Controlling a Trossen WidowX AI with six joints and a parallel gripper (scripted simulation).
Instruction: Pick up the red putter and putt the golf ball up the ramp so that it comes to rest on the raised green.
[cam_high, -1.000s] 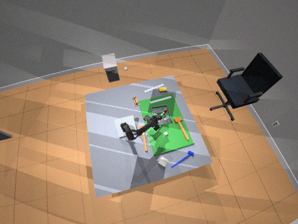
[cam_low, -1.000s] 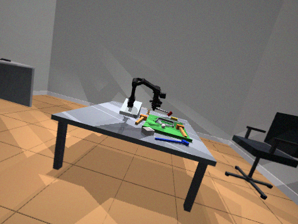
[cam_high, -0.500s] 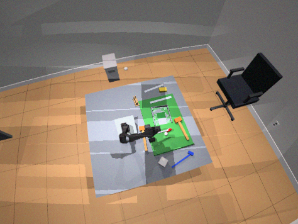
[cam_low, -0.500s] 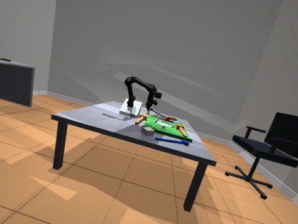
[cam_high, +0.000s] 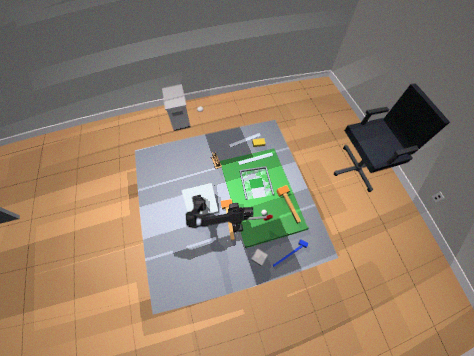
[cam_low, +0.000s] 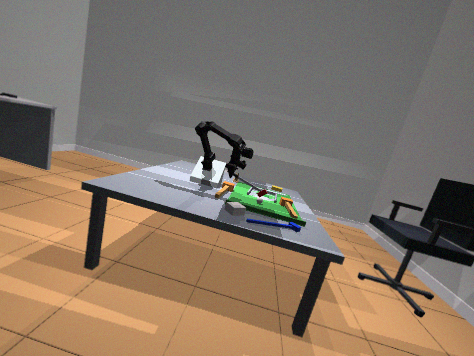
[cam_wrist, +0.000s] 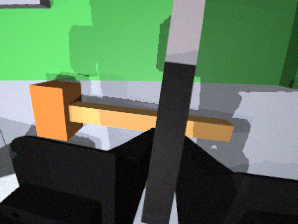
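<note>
Now: the red putter 120 mm ahead of my gripper tip and 10 mm to the right of it. The rest, counted from my gripper tip: green mat: 270 mm ahead, 190 mm to the left, 130 mm below; white golf ball: 230 mm ahead, 100 mm below, 30 mm to the left; white block: 260 mm to the right, 110 mm below, 90 mm ahead.
</note>
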